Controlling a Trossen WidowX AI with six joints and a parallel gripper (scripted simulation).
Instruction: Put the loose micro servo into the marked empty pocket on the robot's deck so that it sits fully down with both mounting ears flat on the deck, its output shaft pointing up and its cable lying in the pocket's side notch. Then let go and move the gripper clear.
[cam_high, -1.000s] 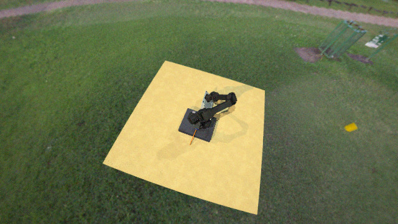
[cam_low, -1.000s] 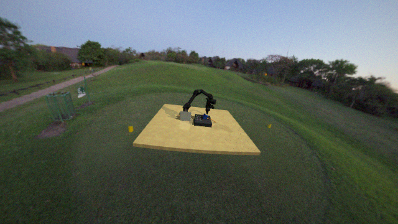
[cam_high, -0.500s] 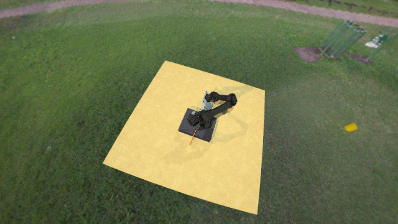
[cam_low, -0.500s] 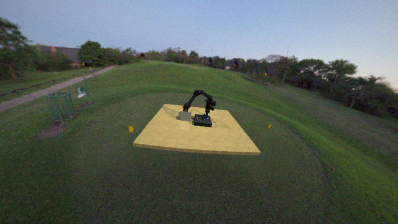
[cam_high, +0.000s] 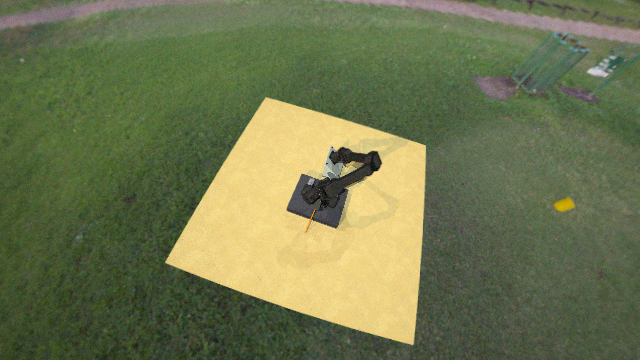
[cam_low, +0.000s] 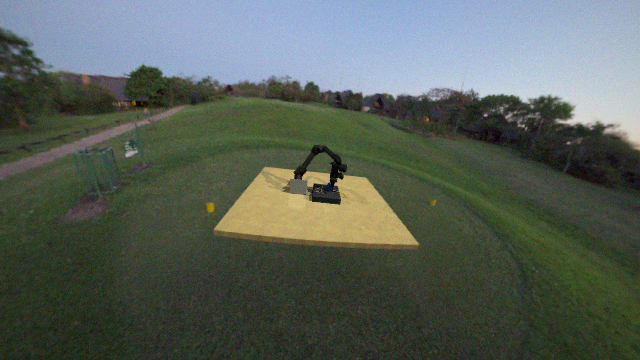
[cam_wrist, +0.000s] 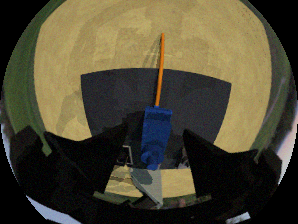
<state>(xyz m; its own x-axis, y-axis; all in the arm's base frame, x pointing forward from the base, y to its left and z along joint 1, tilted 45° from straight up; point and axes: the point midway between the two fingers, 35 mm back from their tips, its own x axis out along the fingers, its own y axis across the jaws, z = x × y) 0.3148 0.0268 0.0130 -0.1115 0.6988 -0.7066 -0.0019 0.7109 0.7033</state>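
Now: the dark deck 70 mm below my gripper tip and 10 mm behind it.
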